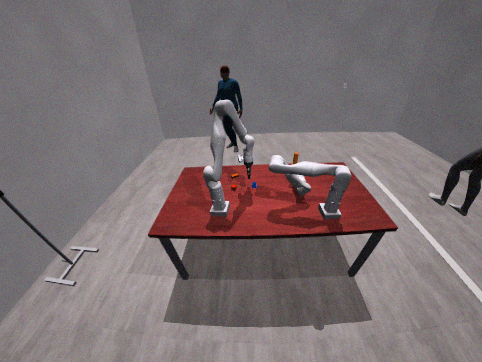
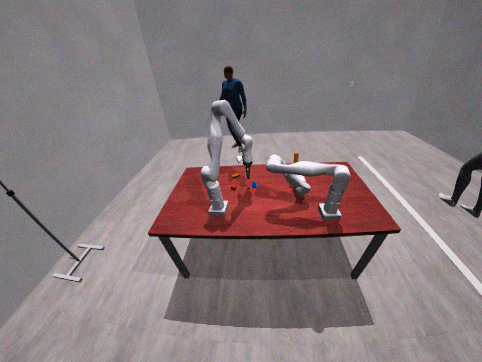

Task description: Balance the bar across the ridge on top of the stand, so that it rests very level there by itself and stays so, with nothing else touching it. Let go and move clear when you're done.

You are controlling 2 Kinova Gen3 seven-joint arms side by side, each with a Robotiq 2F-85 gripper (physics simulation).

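Pixels of known places: left gripper, between the fingertips: (image 1: 249, 175) (image 2: 248, 175); left arm's base, origin of its link: (image 1: 219, 206) (image 2: 218, 206); right arm's base, origin of its link: (image 1: 330, 208) (image 2: 329, 209).
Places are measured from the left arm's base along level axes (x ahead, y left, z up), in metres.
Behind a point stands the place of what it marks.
A small blue piece (image 1: 254, 185) @[y -0.269, x 0.269, z -0.024 m] (image 2: 254, 185) @[y -0.270, x 0.269, z -0.024 m], narrower at its top, stands on the table and may be the stand. A short orange piece (image 1: 235, 175) @[y -0.099, x 0.446, z -0.027 m] (image 2: 235, 175) @[y -0.093, x 0.446, z -0.027 m] lies at the back left of the table; it is too small to tell whether it is the bar. No bar can be made out across the blue piece. My left gripper (image 1: 249, 177) @[y -0.227, x 0.281, z 0.071 m] (image 2: 248, 177) @[y -0.227, x 0.281, z 0.071 m] points down above the table, a little left of and behind the blue piece; its fingers are too small to read. My right gripper (image 1: 300, 199) (image 2: 300, 199) is low over the table, dark and partly hidden by its wrist; its fingers cannot be read.
A small red piece (image 1: 233, 187) @[y -0.089, x 0.244, z -0.016 m] (image 2: 233, 187) @[y -0.092, x 0.243, z -0.016 m] lies left of the blue piece on the red table (image 1: 200, 225) @[y 0.128, x -0.145, z -0.043 m] (image 2: 200, 225) @[y 0.115, x -0.150, z -0.043 m]. An upright orange piece (image 1: 296, 158) @[y -0.641, x 0.379, z 0.161 m] (image 2: 296, 157) @[y -0.637, x 0.378, z 0.168 m] shows behind the right arm. A person (image 1: 228, 90) (image 2: 232, 91) stands beyond the table.
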